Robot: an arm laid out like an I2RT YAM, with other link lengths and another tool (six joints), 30 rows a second.
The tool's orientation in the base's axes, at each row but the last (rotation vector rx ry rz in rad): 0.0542, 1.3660, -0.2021; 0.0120, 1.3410, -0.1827; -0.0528, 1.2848, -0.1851; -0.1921, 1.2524, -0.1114; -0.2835, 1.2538, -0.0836; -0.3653, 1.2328, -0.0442; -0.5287, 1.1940, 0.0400; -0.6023, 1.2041, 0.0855; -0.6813, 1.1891, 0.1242; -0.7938, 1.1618, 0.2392; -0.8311, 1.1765, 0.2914
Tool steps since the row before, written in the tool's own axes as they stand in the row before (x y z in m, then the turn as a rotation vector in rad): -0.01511, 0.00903, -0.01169, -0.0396, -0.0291, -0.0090; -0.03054, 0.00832, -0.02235, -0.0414, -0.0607, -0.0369; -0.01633, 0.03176, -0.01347, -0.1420, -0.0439, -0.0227; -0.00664, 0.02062, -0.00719, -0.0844, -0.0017, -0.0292; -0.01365, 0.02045, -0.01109, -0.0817, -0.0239, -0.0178; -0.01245, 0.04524, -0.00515, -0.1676, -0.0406, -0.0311; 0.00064, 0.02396, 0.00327, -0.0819, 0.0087, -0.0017; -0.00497, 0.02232, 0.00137, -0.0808, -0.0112, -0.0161; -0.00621, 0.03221, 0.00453, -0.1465, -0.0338, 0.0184; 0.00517, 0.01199, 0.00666, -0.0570, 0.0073, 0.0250; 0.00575, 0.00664, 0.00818, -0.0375, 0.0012, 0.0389
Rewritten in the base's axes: -0.01257, 0.01238, 0.01163, -0.0213, -0.0227, 0.0391; -0.02704, 0.01455, 0.02364, -0.0530, -0.0505, 0.0375; -0.01387, 0.03483, 0.00716, -0.0647, -0.0181, 0.1345; -0.00933, 0.02083, -0.00020, -0.0539, 0.0118, 0.0702; -0.01665, 0.02079, 0.00424, -0.0403, -0.0082, 0.0766; -0.01635, 0.04414, -0.00349, -0.0789, -0.0076, 0.1563; -0.00415, 0.02223, -0.00858, -0.0354, 0.0269, 0.0693; -0.00902, 0.02067, -0.00399, -0.0398, 0.0030, 0.0729; -0.01272, 0.02971, -0.00722, -0.0277, 0.0208, 0.1475; 0.00030, 0.01182, -0.00866, -0.0092, 0.0345, 0.0515; 0.00391, 0.00906, -0.00683, 0.0118, 0.0361, 0.0384
